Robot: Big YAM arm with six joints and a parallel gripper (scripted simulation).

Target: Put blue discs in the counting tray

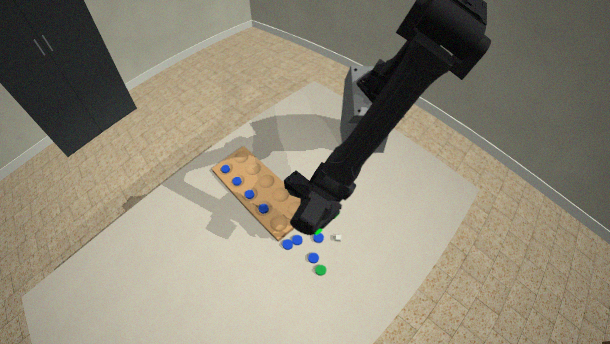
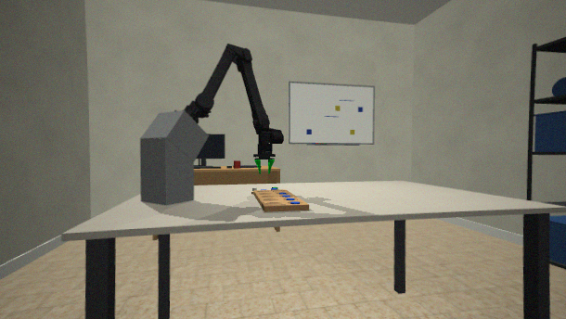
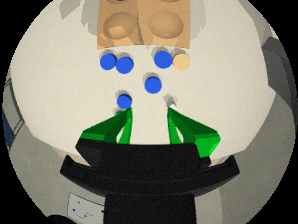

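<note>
The small white cube lies 9 cm below my hand, 5 cm behind it and 3 cm to the left of it. From my hand the other things lie so: wooden counting tray 26 cm to the right, 9 cm below, 7 cm ahead; then green disc 9 cm to the left, 9 cm below, 5 cm ahead; then tan disc 9 cm below, 6 cm to the right, 4 cm behind.
</note>
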